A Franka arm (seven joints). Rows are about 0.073 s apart.
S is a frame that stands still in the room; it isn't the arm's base.
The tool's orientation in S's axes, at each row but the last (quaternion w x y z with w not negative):
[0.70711 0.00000 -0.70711 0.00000]
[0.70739 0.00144 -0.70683 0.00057]
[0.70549 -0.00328 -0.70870 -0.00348]
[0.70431 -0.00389 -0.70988 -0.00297]
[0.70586 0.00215 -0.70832 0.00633]
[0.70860 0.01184 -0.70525 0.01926]
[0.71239 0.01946 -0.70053 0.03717]
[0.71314 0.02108 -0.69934 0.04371]
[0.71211 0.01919 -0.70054 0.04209]
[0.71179 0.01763 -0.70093 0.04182]
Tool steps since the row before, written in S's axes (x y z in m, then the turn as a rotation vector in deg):
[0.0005 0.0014 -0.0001 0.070 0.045 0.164]
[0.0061 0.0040 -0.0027 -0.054 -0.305 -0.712]
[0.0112 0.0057 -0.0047 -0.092 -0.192 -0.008]
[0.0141 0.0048 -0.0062 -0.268 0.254 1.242]
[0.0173 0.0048 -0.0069 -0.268 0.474 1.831]
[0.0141 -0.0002 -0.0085 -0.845 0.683 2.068]
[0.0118 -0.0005 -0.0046 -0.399 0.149 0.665]
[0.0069 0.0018 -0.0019 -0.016 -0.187 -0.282]
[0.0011 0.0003 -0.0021 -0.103 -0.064 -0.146]
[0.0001 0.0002 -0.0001 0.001 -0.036 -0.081]
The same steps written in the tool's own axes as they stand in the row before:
[-0.0001 0.0014 -0.0005 0.164 0.045 -0.070]
[-0.0027 0.0040 -0.0061 -0.712 -0.306 0.054]
[-0.0048 0.0058 -0.0111 -0.008 -0.193 0.090]
[-0.0063 0.0049 -0.0140 1.244 0.250 0.261]
[-0.0069 0.0046 -0.0173 1.835 0.466 0.256]
[-0.0084 -0.0007 -0.0141 2.071 0.698 0.824]
[-0.0044 -0.0013 -0.0118 0.662 0.164 0.398]
[-0.0017 0.0012 -0.0071 -0.288 -0.176 0.027]
[-0.0021 0.0003 -0.0012 -0.150 -0.050 0.106]
[-0.0001 0.0002 -0.0001 -0.082 -0.033 0.001]

